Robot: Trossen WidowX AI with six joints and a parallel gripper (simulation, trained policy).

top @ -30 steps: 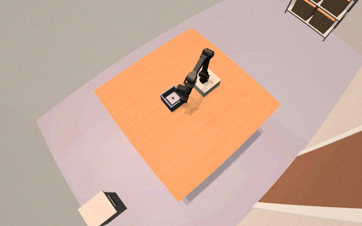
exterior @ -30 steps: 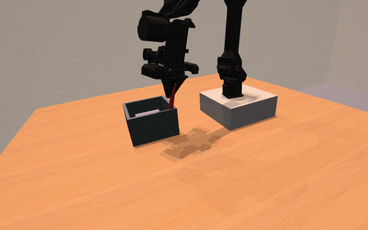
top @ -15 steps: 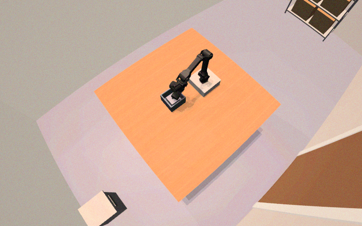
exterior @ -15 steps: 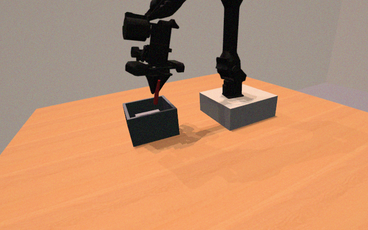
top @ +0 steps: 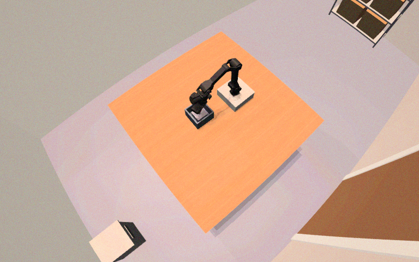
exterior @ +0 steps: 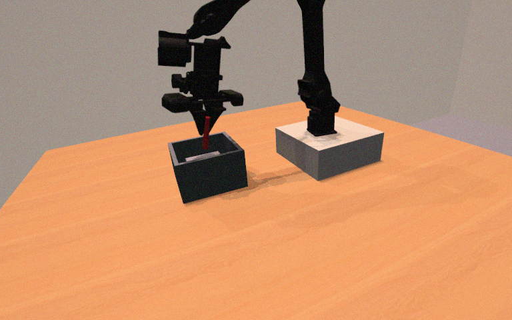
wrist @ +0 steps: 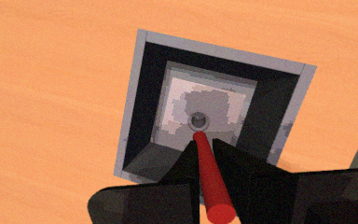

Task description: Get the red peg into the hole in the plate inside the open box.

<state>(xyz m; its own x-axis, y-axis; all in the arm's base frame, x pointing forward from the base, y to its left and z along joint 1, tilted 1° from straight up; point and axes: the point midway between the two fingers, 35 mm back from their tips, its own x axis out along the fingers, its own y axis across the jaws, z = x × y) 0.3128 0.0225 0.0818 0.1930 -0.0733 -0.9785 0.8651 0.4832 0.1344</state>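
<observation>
Right now the red peg is 10 mm to the left of my gripper tip, 10 mm behind it and 10 mm above it. Also, from my gripper tip: plate 80 mm below, 10 mm ahead; then dark box 100 mm below, 10 mm ahead.
</observation>
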